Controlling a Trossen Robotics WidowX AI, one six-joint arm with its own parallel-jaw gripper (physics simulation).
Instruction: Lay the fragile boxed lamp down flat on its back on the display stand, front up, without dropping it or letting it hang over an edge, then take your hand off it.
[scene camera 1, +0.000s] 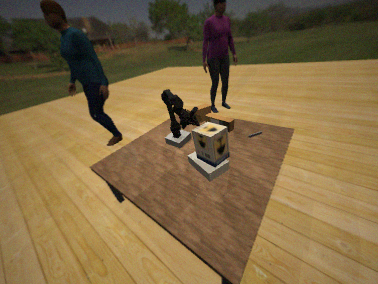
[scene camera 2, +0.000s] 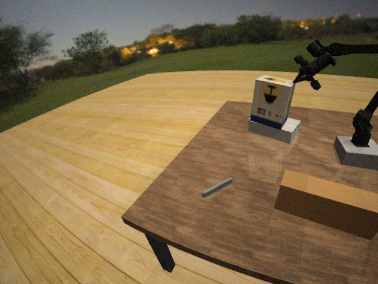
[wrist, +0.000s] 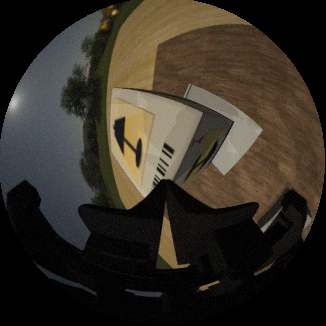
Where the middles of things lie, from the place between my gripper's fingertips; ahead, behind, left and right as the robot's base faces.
Labels:
My hand is 60 mm short of the display stand (scene camera 2: 291, 127), 50 mm to the left of it and 260 mm above it.

